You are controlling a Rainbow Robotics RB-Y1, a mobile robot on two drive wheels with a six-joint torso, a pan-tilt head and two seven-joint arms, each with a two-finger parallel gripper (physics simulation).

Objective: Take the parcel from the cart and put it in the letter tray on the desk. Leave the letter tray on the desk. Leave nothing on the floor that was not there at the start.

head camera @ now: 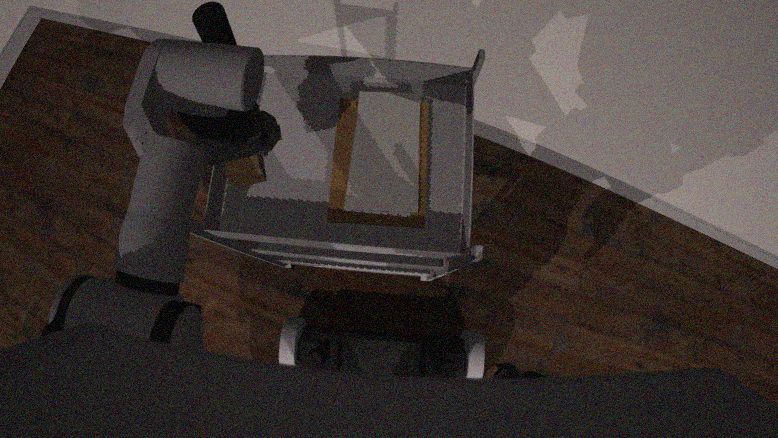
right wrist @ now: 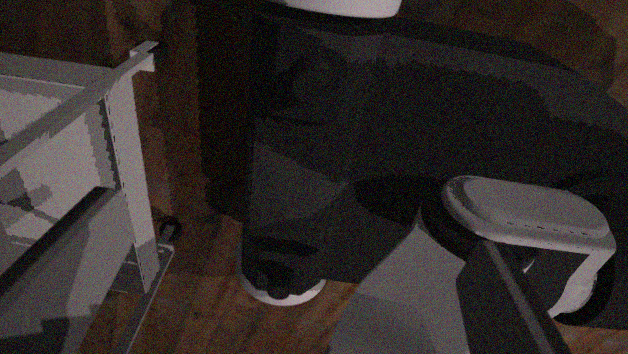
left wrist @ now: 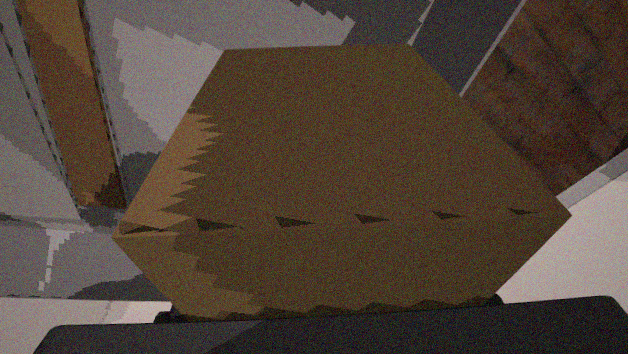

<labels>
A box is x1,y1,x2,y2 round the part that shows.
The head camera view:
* left gripper: [192,103,281,165]
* brown cardboard parcel: [225,154,266,187]
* brown-rimmed frame: [327,98,428,227]
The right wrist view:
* right gripper: [0,186,571,353]
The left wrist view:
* brown cardboard parcel: [111,44,571,321]
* brown-rimmed frame: [16,0,126,208]
</labels>
